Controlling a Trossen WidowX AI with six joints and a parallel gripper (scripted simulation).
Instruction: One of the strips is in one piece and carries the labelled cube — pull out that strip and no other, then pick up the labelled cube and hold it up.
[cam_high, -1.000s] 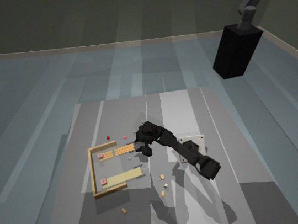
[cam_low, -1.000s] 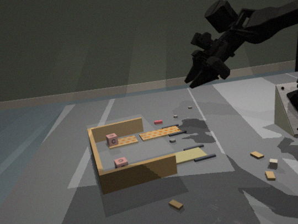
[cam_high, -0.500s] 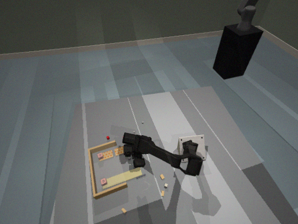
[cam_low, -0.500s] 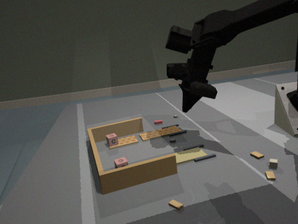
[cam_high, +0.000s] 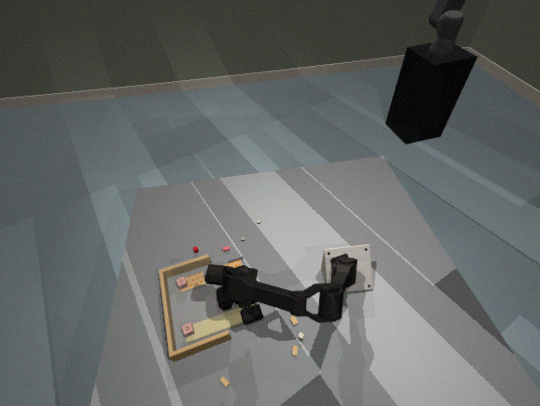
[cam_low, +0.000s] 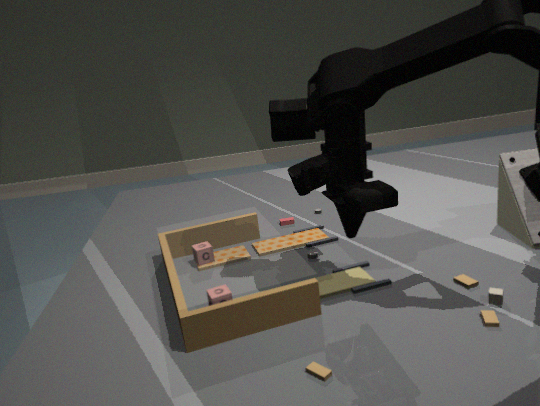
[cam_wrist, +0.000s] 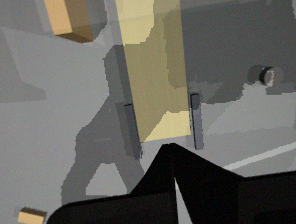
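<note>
My gripper tip is now 30 mm short of the grey disc, 110 mm to the left of it and 70 mm above it. The rest, counted from my gripper tip: white cube (150 mm behind, 130 mm to the left, 70 mm below); then pink block (30 mm ahead, 290 mm to the right, 70 mm below).
</note>
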